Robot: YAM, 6 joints.
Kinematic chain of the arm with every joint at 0, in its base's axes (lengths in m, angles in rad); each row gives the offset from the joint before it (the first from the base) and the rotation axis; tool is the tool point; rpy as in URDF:
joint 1: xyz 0 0 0.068 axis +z
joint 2: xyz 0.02 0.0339 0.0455 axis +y
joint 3: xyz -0.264 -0.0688 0 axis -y
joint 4: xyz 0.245 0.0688 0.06 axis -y
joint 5: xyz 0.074 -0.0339 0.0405 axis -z
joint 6: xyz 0.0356 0 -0.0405 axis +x
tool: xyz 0 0 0 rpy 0 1.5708 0
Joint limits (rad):
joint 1: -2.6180..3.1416
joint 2: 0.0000..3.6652
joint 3: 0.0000..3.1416
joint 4: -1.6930..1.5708
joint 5: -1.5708..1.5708
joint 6: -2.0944..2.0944
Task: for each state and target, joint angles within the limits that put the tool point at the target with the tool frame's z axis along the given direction. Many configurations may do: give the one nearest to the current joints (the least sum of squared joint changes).
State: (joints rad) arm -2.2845 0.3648 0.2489 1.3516 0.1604 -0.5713
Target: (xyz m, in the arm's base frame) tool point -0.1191 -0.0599 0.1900 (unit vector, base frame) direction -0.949 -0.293 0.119
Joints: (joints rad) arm -2.6162 0.3879 0.0020 0.5082 0.2243 -0.5713
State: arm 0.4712 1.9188 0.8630 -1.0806 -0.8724 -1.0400
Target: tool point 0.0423 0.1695 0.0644 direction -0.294 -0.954 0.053
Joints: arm 1.3170 2.3624 0.8586 -1.6909 -0.0451 -1.0400
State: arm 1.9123 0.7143 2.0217 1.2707 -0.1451 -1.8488
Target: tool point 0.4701 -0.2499 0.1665 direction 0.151 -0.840 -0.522
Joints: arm 2.6994 0.0016 2.3855 1.5687 -0.7675 -1.8488
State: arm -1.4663 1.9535 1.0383 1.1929 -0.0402 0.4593
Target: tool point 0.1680 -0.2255 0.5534 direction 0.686 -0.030 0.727
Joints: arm -1.0017 1.4724 1.5813 0.9642 -0.5964 0.4593
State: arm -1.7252 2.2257 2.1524 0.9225 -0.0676 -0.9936
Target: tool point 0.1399 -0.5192 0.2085 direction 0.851 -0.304 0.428
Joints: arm -1.3585 2.5591 1.8459 1.4450 -0.8756 -0.9936
